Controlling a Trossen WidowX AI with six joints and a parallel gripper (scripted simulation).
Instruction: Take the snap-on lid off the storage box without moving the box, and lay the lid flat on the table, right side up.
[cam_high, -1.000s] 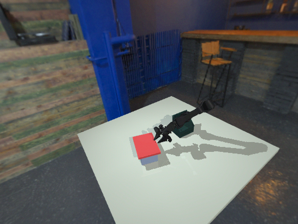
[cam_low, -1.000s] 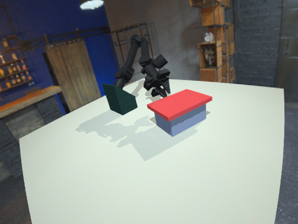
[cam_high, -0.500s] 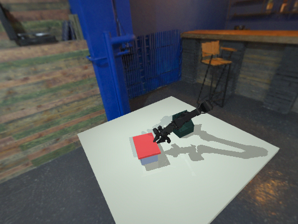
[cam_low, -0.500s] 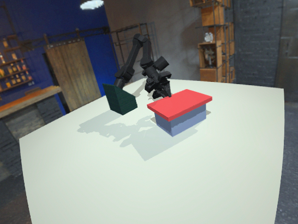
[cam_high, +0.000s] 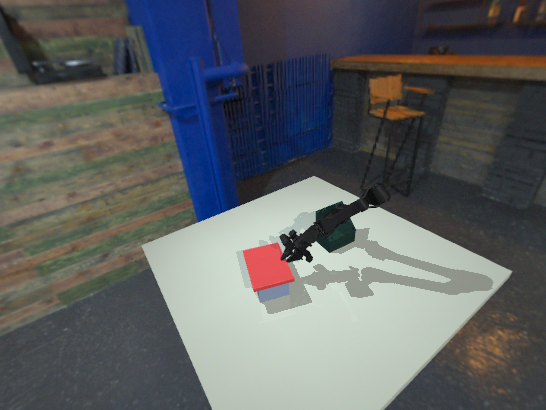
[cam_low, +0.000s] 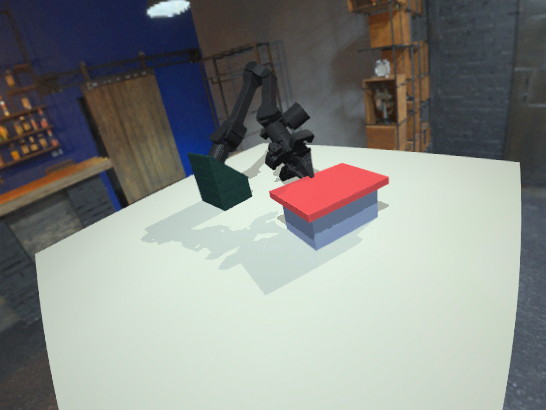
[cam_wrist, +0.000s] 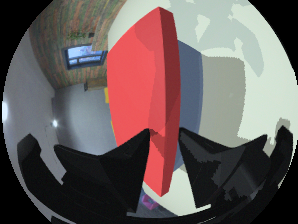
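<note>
Right now my gripper tip is 70 mm short of the red lid and 30 mm to the left of it. Round my gripper tip: storage box 70 mm ahead, 50 mm below, 30 mm to the right.
</note>
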